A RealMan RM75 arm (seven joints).
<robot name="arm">
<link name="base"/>
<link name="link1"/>
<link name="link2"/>
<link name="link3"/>
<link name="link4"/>
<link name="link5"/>
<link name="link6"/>
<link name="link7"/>
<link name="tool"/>
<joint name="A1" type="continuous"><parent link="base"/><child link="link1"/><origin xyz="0.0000 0.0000 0.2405" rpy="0.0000 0.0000 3.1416"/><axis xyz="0 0 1"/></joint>
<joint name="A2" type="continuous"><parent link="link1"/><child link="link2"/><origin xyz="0.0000 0.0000 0.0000" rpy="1.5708 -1.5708 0.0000"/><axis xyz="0 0 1"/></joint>
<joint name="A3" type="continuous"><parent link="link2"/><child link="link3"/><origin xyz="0.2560 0.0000 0.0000" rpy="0.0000 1.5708 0.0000"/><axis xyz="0 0 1"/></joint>
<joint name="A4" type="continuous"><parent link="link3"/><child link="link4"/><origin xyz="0.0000 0.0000 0.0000" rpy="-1.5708 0.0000 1.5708"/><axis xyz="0 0 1"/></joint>
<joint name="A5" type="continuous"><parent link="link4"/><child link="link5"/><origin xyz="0.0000 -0.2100 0.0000" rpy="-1.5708 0.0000 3.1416"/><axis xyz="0 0 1"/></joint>
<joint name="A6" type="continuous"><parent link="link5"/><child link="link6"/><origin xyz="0.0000 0.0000 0.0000" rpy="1.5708 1.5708 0.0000"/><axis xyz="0 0 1"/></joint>
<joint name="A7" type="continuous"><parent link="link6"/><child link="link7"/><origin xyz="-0.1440 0.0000 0.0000" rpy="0.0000 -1.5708 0.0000"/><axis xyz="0 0 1"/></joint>
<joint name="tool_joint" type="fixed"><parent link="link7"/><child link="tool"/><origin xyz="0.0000 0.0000 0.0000" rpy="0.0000 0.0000 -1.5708"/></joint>
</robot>
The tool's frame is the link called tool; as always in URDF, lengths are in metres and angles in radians. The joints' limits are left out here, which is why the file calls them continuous.
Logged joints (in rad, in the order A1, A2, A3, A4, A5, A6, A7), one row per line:
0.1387 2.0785 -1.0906 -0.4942 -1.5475 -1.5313 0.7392
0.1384 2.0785 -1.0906 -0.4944 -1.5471 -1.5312 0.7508
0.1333 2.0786 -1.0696 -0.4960 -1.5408 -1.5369 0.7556
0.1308 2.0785 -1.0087 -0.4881 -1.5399 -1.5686 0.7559
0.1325 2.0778 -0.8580 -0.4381 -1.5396 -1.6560 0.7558
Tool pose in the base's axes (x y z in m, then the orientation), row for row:
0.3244 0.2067 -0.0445 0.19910 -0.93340 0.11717 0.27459
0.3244 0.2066 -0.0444 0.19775 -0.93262 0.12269 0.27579
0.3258 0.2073 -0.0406 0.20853 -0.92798 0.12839 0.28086
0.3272 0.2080 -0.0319 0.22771 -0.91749 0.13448 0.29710
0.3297 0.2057 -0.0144 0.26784 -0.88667 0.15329 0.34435
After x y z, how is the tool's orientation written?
As a quaternion, w x y z.
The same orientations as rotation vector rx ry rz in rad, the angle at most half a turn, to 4 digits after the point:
-2.6104 0.3277 0.7679
-2.6102 0.3434 0.7719
-2.5822 0.3573 0.7815
-2.5272 0.3704 0.8184
-2.3921 0.4136 0.9290

